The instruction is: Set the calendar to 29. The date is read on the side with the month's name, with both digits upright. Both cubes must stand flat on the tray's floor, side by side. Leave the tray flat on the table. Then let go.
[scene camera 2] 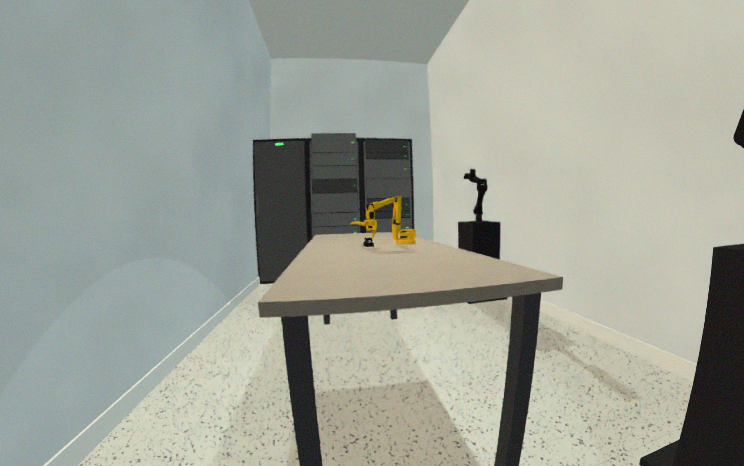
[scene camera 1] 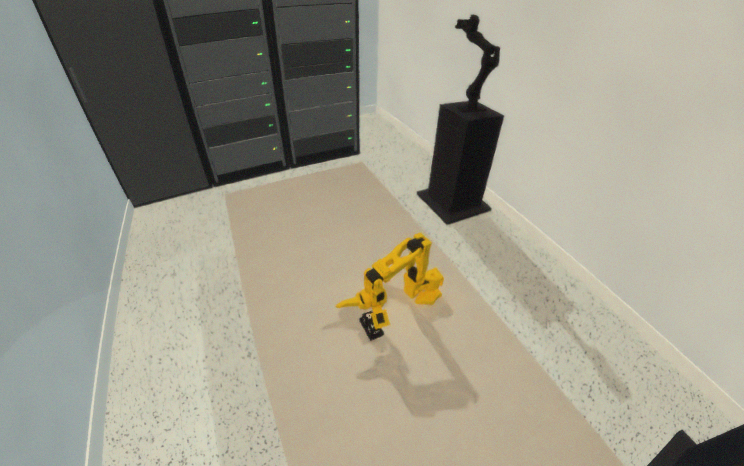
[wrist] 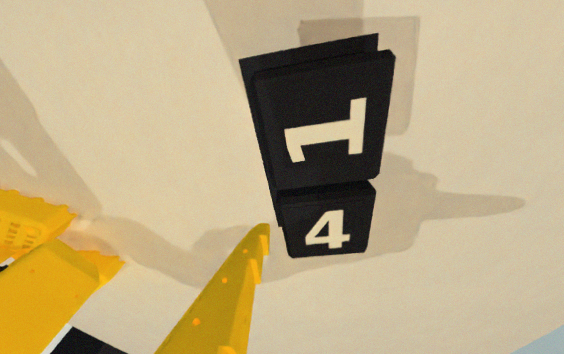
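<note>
Two black cubes stand close together on the black tray (wrist: 247,65). The upper cube (wrist: 320,165) in the wrist view shows a white 1 turned on its side; the lower cube (wrist: 300,200) shows an upright white 4 and looks smaller. Which month is named, and whether both cubes sit flat, I cannot tell. In the scene views the calendar (scene camera 1: 370,328) (scene camera 2: 367,242) is a small dark block. My yellow gripper (scene camera 1: 357,316) (scene camera 2: 362,230) is wide open and empty. Its fixed jaw (wrist: 230,285) has its tip just left of the 4 cube in the wrist view, with no visible grip.
The calendar and arm base (scene camera 1: 431,288) (scene camera 2: 405,236) are on the long beige table (scene camera 1: 307,395) (scene camera 2: 406,279). The arm arches over from the base on the right. Server racks (scene camera 1: 236,109) (scene camera 2: 333,186) and a black pedestal (scene camera 1: 463,164) with a black arm stand beyond the table.
</note>
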